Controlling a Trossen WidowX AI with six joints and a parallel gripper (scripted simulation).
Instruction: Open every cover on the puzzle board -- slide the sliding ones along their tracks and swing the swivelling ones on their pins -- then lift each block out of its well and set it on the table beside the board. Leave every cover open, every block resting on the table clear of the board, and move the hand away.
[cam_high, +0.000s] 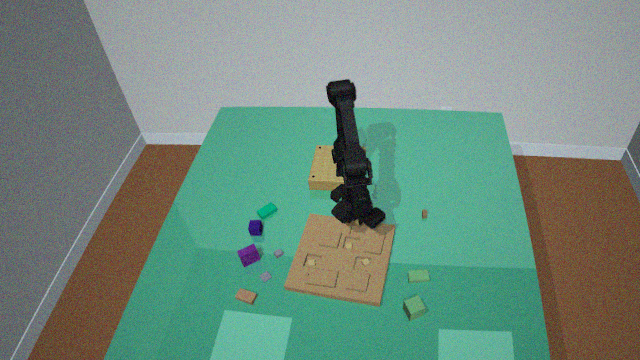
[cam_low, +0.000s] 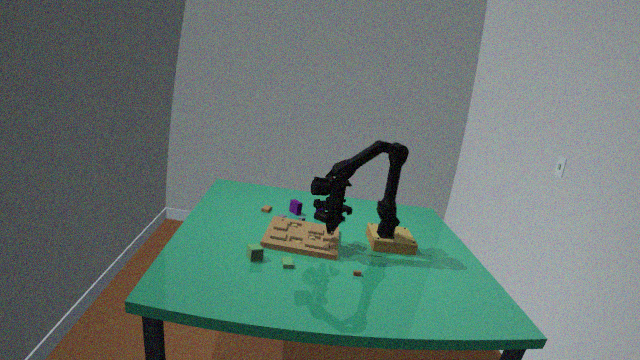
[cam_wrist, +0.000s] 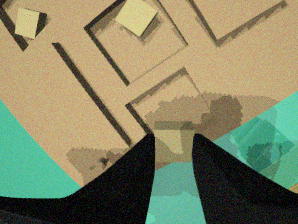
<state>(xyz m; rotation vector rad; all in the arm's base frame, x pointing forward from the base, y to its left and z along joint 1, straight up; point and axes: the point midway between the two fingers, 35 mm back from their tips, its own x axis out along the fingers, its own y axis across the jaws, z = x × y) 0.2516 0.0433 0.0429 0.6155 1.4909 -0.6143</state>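
Right now the tan puzzle board is 110 mm ahead of my gripper tip, 40 mm to the right of it and 40 mm below it. From my gripper tip the other things lie so: teal block 100 mm behind, 320 mm to the right, 50 mm below; then orange block 240 mm ahead, 350 mm to the right, 50 mm below; then purple cube 20 mm behind, 350 mm to the right, 40 mm below.
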